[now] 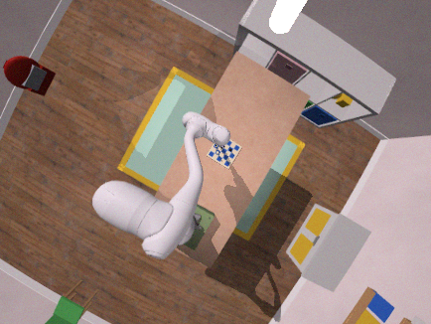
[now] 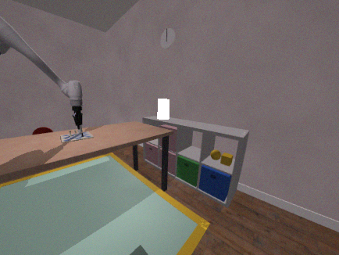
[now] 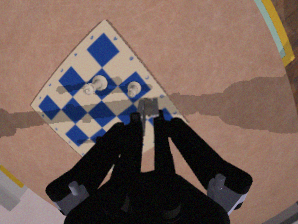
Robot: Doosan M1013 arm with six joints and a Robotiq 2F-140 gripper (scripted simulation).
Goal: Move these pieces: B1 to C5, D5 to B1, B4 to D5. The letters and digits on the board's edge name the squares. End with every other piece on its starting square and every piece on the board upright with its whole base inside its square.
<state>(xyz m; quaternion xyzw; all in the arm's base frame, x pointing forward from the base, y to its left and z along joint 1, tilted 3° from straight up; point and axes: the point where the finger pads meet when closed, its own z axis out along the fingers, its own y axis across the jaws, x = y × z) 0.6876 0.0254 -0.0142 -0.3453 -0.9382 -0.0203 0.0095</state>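
The dark chess piece lies 20 mm behind my hand, 120 mm to the right of it and 30 mm below it. From my hand the other things lie so: chessboard: 50 mm behind, 70 mm to the right, 50 mm below.
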